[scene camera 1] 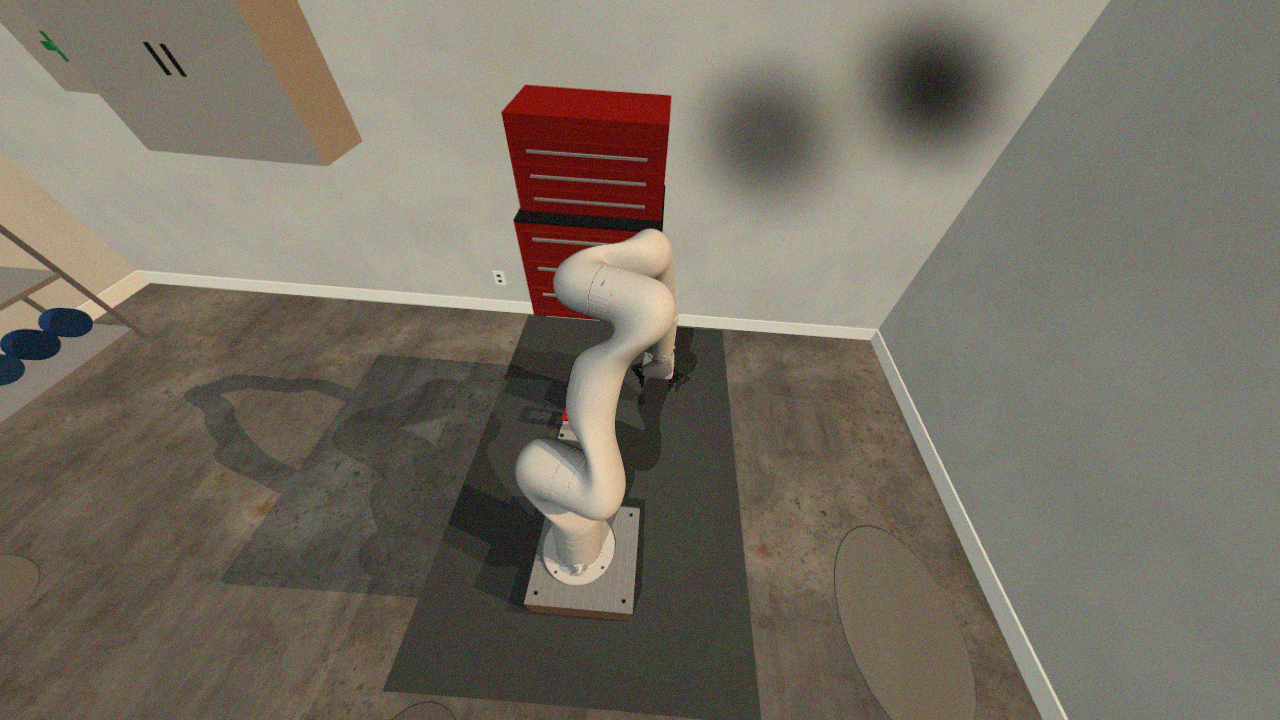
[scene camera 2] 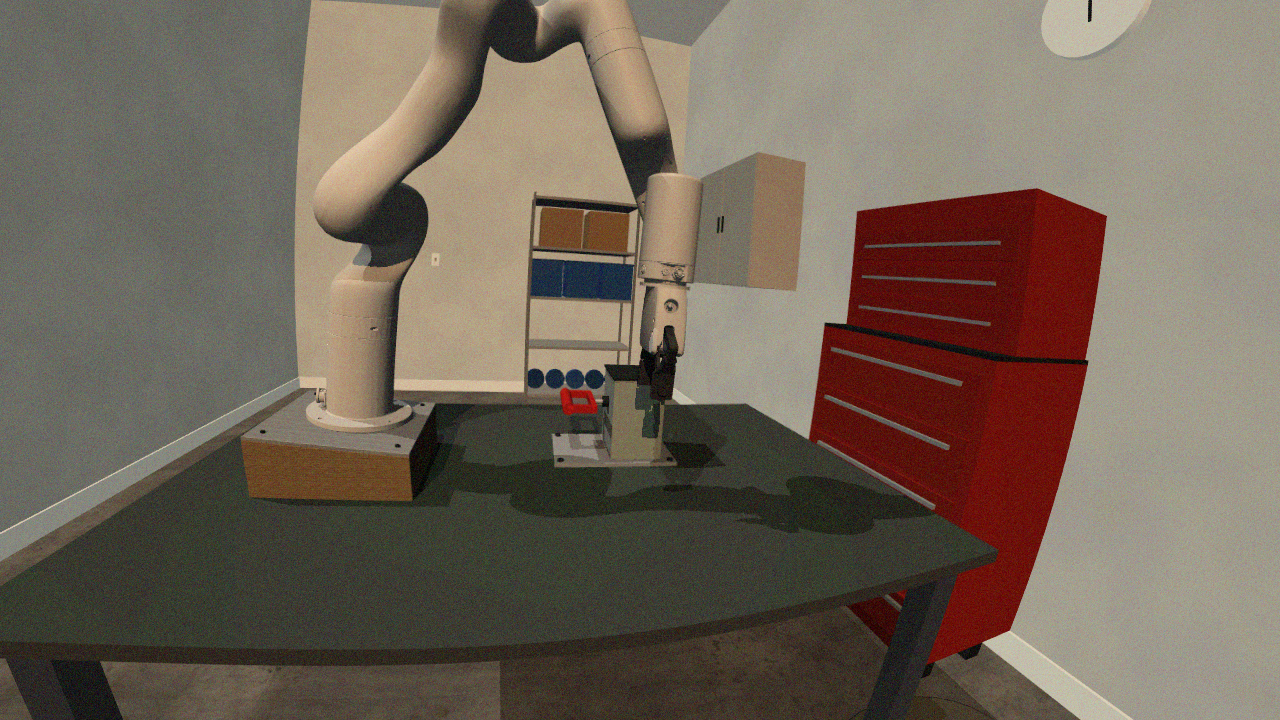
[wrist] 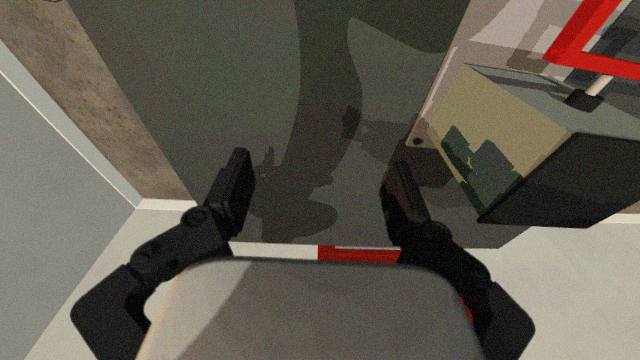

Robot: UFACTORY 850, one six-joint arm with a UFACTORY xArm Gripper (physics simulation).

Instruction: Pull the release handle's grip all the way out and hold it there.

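The release handle's red grip (scene camera 1: 565, 415) (scene camera 2: 566, 402) (wrist: 590, 62) is a rectangular loop on a short pale rod. The rod enters a dark collar on the beige housing (scene camera 2: 622, 437) (wrist: 505, 110), on the side facing the robot's base. The housing has a black top and stands on a pale base plate (scene camera 2: 577, 450) (wrist: 492, 25). My gripper (scene camera 1: 660, 376) (scene camera 2: 657, 394) (wrist: 320, 170) points down, open and empty, beside the housing. In the wrist view the housing and grip are right of the fingers. In scene camera 1 the arm hides most of the fixture.
The fixture and the arm's mounting block (scene camera 1: 586, 595) (scene camera 2: 326, 470) stand on the dark green table (scene camera 1: 689, 582) (scene camera 2: 501, 573). A red tool cabinet (scene camera 1: 590, 134) (scene camera 2: 939, 286) stands beyond the table. A shelf unit (scene camera 2: 528, 313) and a wall cabinet (scene camera 1: 205, 89) (scene camera 2: 778, 223) are farther off.
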